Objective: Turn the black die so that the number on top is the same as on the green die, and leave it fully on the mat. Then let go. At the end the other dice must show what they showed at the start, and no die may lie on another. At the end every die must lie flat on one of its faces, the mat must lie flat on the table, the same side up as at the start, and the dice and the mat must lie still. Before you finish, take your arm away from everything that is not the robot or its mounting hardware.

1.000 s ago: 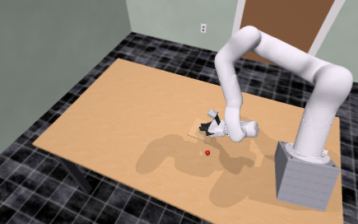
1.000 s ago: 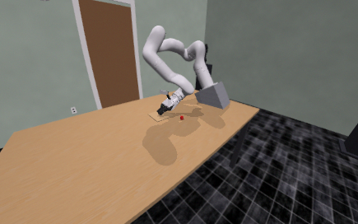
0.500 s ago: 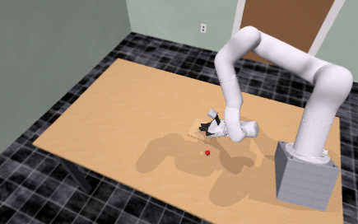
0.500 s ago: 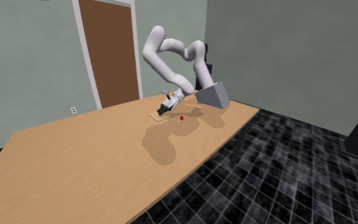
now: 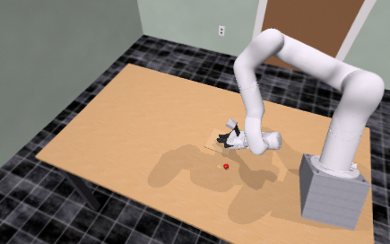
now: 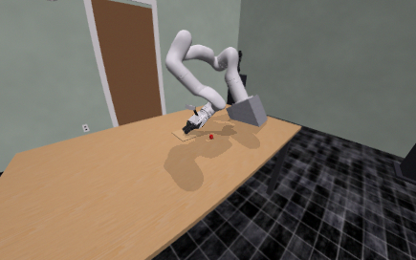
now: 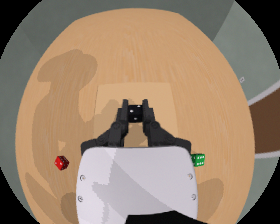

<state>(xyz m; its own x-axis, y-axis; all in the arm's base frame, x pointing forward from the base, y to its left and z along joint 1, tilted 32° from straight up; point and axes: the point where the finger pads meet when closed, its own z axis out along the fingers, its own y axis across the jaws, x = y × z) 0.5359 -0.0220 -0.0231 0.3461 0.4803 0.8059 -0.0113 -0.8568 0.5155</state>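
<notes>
Right now my hand is 30 mm above the tan mat. Also, from my hand: black die: 10 mm ahead, 10 mm below; green die: 70 mm behind, 100 mm to the right, 20 mm below; red die: 80 mm behind, 140 mm to the left, 20 mm below.
</notes>
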